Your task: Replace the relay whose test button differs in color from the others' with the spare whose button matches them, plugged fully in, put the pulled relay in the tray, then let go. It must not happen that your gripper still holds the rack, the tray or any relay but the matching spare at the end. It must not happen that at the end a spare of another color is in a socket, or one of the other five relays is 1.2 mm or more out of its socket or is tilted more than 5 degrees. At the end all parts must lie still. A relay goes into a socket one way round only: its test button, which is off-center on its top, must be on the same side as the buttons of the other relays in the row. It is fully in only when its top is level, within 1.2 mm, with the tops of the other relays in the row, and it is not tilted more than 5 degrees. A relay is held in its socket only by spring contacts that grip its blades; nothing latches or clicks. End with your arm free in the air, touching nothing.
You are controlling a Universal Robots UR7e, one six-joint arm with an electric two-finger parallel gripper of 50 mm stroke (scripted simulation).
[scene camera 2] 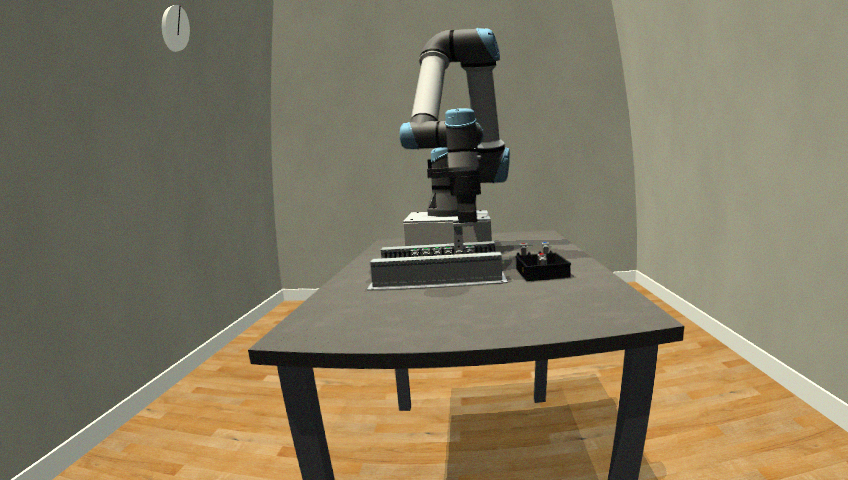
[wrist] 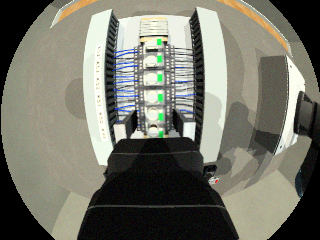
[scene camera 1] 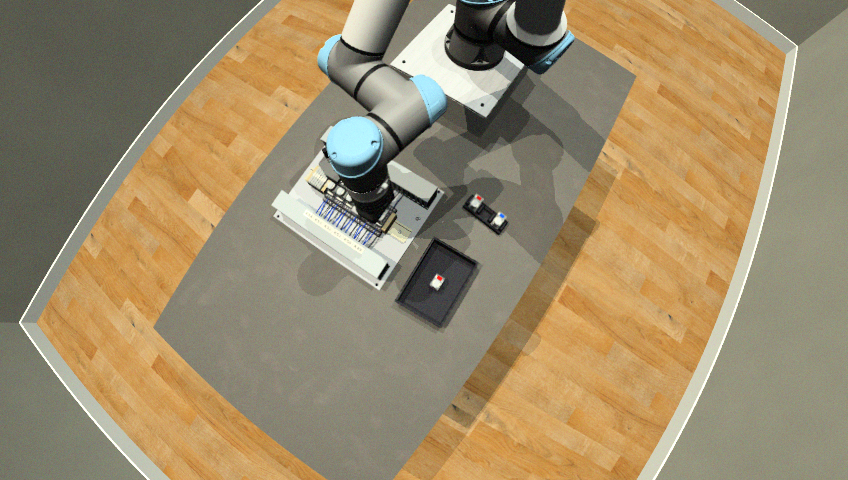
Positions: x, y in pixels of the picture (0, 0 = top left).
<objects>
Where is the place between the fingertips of my gripper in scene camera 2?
458, 248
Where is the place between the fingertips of my gripper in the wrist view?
At 154, 116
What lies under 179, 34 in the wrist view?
A panel.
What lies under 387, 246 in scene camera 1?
A panel.
</objects>
